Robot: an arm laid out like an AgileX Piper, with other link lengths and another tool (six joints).
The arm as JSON. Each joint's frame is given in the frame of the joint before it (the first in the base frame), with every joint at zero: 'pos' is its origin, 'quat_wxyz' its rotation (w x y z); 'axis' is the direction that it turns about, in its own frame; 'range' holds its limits. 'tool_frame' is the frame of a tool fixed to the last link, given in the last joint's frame.
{
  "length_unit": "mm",
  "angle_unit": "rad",
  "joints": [
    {
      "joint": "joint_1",
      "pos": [
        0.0,
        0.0,
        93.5
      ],
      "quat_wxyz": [
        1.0,
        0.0,
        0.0,
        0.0
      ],
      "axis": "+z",
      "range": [
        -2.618,
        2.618
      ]
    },
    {
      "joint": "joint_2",
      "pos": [
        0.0,
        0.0,
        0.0
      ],
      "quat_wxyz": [
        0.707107,
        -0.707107,
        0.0,
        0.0
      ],
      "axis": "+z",
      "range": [
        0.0,
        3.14
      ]
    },
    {
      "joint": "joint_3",
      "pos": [
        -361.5,
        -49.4,
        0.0
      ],
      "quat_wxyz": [
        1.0,
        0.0,
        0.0,
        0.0
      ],
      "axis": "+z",
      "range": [
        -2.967,
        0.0
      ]
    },
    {
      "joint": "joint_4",
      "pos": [
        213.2,
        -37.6,
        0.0
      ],
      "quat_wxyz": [
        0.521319,
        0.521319,
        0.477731,
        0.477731
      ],
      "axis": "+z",
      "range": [
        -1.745,
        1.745
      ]
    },
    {
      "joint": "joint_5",
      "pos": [
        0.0,
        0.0,
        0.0
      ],
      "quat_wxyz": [
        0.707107,
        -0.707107,
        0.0,
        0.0
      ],
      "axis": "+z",
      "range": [
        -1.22,
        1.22
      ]
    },
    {
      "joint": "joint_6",
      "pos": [
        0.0,
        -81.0,
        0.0
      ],
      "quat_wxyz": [
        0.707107,
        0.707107,
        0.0,
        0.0
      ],
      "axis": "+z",
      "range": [
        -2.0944,
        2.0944
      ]
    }
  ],
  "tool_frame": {
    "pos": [
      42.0,
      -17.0,
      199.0
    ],
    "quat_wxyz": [
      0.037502,
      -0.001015,
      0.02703,
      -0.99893
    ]
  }
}
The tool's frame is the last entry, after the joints.
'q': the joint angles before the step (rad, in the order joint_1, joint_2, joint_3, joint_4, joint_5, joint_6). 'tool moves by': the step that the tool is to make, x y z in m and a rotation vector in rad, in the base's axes. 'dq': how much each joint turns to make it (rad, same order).
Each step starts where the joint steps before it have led.
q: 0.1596, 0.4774, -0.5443, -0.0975, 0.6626, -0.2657
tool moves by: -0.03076, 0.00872, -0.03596, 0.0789, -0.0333, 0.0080
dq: 0.0000, -0.1804, 0.1160, 0.0673, 0.0193, 0.0071
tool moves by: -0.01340, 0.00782, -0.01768, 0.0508, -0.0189, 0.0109
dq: 0.0000, -0.0957, 0.0484, 0.0477, 0.0206, 0.0009
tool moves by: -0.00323, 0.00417, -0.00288, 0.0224, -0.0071, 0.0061
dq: -0.0001, -0.0248, 0.0070, 0.0219, 0.0072, 0.0000
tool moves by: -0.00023, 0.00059, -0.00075, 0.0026, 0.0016, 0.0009
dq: 0.0001, -0.0006, 0.0017, 0.0029, 0.0001, 0.0001
